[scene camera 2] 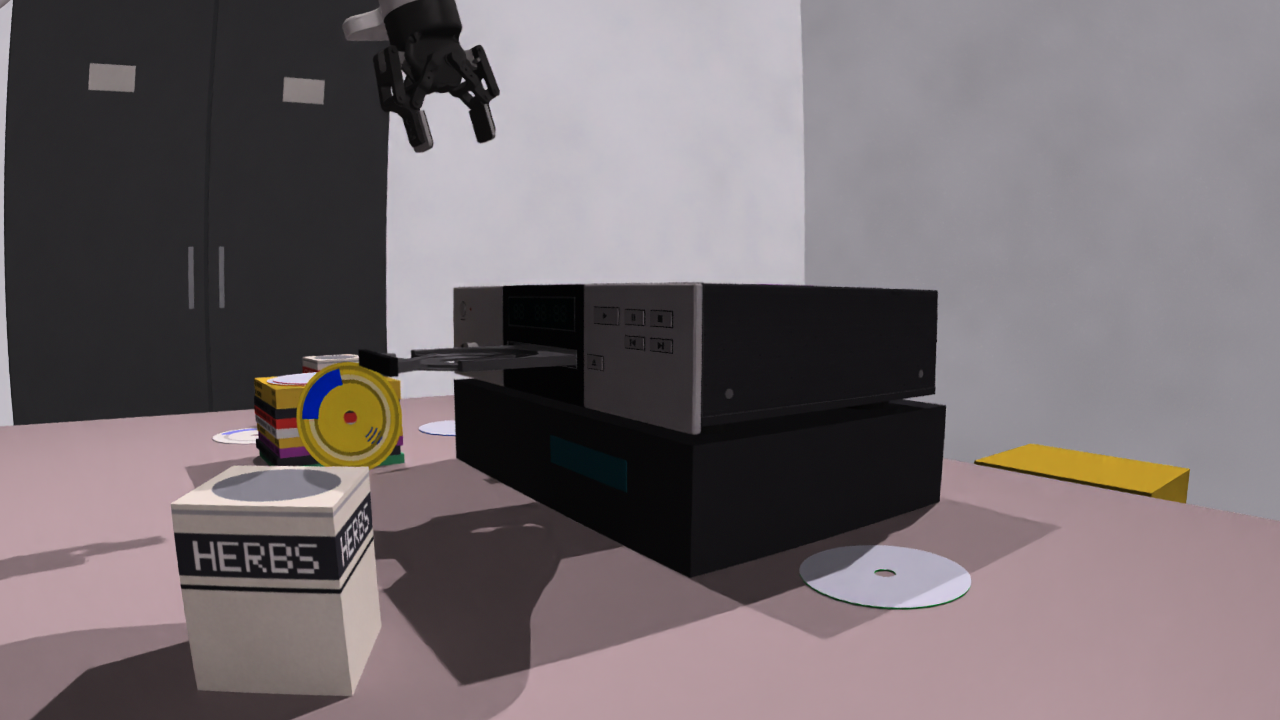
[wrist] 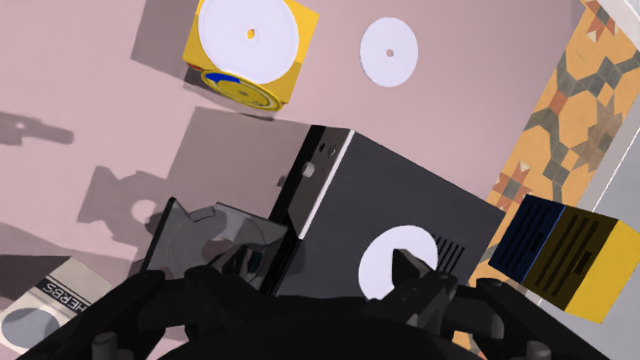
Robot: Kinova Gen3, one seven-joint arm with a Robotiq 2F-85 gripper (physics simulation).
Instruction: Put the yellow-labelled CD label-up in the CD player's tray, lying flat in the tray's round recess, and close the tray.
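Frame: origin at the arm's base, x ahead, y left, z up, level; millimetres.
Seen in the pictures: gripper, fingertip midpoint: (scene camera 2: 457, 145) (wrist: 319, 262).
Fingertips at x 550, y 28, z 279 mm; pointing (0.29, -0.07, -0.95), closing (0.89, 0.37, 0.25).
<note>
Offsets run from my fingertips to a thing's top centre. "pt": to the spot under its first point.
The yellow-labelled CD {dx -89, dy +91, dz -222 mm} (scene camera 2: 349, 389) (wrist: 240, 92), with a blue arc on its label, stands steeply on edge against the side of a stack of cases (scene camera 2: 277, 419) (wrist: 304, 45). Its label faces outward from the stack. The CD player (scene camera 2: 805, 344) (wrist: 350, 200) has its tray {dx +1, dy -121, dz -197 mm} (scene camera 2: 546, 360) (wrist: 182, 235) out. No disc shows in the tray's round recess; a finger hides part of it in the wrist view. My gripper (scene camera 2: 452, 143) (wrist: 319, 262) is open and empty, high above the tray and the player's front.
The player sits on a black box (scene camera 2: 805, 483). White discs lie on the stack {dx -101, dy +161, dz -243 mm} (wrist: 225, 40), on the player's top {pt dx +141, dy -43, dz -142 mm} (wrist: 375, 260) and on the table (scene camera 2: 841, 573) (wrist: 389, 32). A HERBS box {dx -236, dy -319, dz -243 mm} (scene camera 2: 268, 635) (wrist: 72, 280) stands before the tray. A yellow-sided box (scene camera 2: 1074, 467) (wrist: 607, 275) is beyond the table.
</note>
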